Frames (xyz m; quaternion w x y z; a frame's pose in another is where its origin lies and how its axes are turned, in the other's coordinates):
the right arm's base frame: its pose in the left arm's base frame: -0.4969 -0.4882 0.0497 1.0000 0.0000 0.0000 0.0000
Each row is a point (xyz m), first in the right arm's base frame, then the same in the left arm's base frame.
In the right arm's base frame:
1: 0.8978 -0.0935 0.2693
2: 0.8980 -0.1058 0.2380
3: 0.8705 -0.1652 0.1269
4: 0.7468 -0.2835 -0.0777
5: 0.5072 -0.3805 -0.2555
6: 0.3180 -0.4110 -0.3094
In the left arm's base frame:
1: 0.4009 -0.5817 0.3190
2: 0.4011 -0.5940 0.2877
3: 0.3736 -0.6534 0.1766
4: 0.2499 -0.7717 -0.0280
5: 0.0103 -0.8687 -0.2058
6: -0.1789 -0.8992 -0.2597

